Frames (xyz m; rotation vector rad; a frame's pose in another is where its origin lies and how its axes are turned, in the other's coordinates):
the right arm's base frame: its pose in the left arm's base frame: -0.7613 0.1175 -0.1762 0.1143 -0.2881 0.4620
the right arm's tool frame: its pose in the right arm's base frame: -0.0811 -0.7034 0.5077 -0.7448 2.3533 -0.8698
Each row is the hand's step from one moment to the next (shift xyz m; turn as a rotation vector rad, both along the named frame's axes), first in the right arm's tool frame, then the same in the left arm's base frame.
Working: the right arm's tool frame: its pose in the left arm's base frame: -0.6367 -0.6305 0.2528 -0.9890 1.8539 -0.5894

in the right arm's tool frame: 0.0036 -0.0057 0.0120 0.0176 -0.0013 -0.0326
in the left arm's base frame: 0.0119 -0.0061 -0.0031 -0.0329 -0.0156 0.0071
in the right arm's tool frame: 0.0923 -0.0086 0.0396 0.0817 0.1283 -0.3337
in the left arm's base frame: 0.0153 -0.0808 -0.0583 -0.3663 0.0012 0.0182
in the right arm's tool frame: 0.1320 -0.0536 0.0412 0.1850 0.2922 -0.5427
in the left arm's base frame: 0.0241 -0.1389 -0.0461 -0.6409 0.0058 -0.0578
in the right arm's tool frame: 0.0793 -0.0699 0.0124 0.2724 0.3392 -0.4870
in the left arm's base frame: 0.0180 -0.1047 0.0056 -0.6314 -0.0396 -0.1617
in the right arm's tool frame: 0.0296 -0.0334 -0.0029 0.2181 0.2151 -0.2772
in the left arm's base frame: 0.0029 -0.0433 0.0109 -0.3837 -0.0623 -0.1399
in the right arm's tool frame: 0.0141 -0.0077 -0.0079 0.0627 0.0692 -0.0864
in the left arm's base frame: -0.0076 -0.0161 0.0022 -0.1191 -0.0138 -0.0425
